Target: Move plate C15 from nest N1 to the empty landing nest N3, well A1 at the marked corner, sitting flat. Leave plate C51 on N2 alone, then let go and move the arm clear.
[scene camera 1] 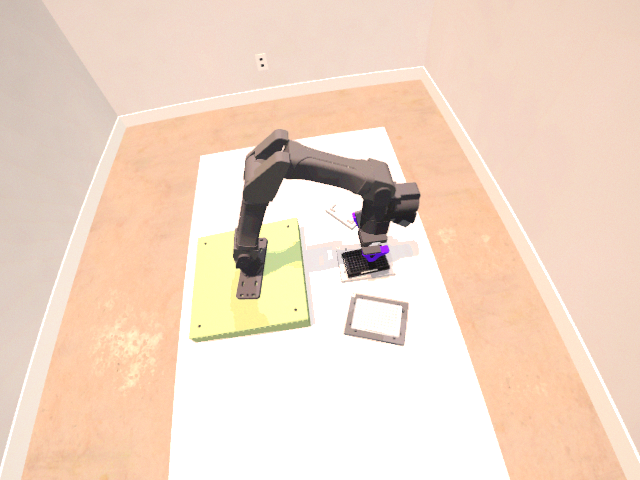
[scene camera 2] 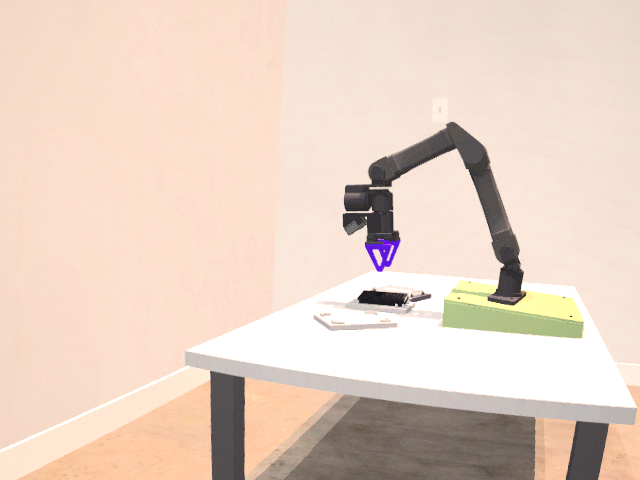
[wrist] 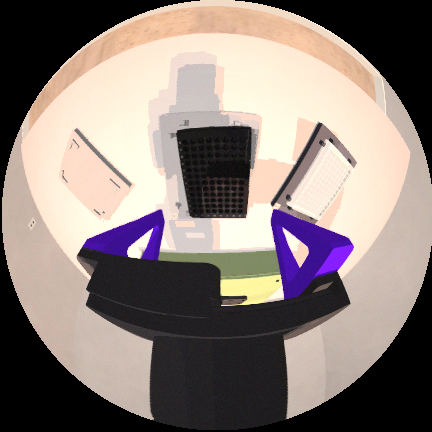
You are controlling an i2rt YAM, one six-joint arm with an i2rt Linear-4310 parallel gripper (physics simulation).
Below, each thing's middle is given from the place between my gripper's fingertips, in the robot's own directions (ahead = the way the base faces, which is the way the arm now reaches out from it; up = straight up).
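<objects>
My hand: 8 cm above the black perforated plate (scene camera 1: pixel 356 264). Nest (scene camera 1: pixel 341 249): 9 cm below my hand, 1 cm to the left of it.
</objects>
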